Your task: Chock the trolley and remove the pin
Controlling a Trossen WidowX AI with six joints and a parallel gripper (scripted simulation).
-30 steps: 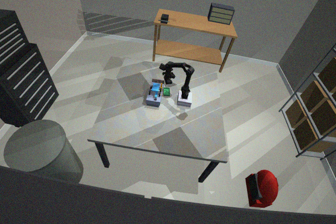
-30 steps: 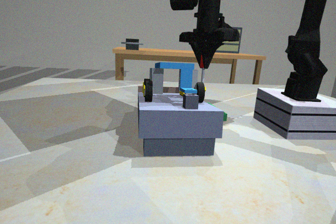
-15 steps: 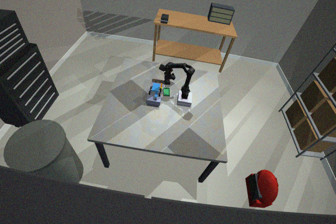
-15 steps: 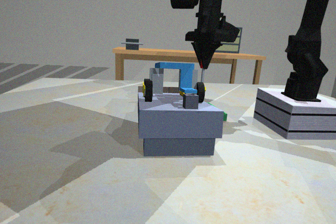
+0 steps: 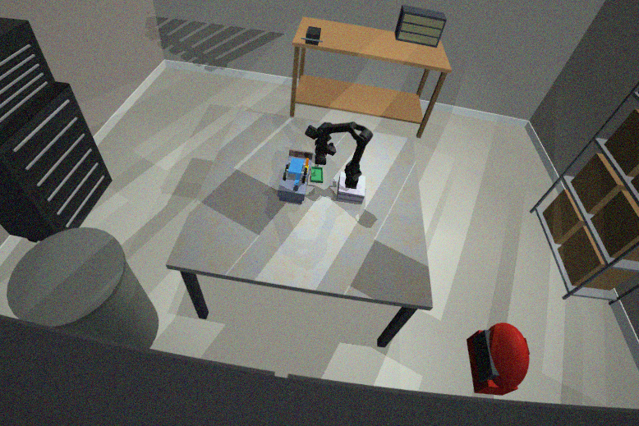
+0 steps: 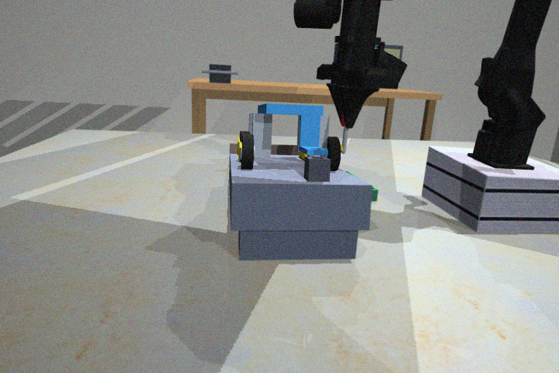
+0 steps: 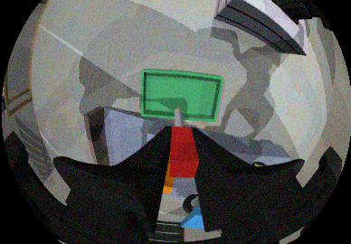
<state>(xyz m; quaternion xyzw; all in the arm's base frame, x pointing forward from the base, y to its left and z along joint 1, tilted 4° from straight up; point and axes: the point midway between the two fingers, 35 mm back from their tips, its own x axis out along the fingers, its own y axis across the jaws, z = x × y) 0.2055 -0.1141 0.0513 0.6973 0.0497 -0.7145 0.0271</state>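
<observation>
My gripper tip is now 12 cm above the green tray. Also, from my gripper tip: yellow chock (7 cm ahead, 2 cm to the left, 3 cm below); then trolley (12 cm ahead, 11 cm to the left); then red-headed stop pin (right at my gripper tip).
</observation>
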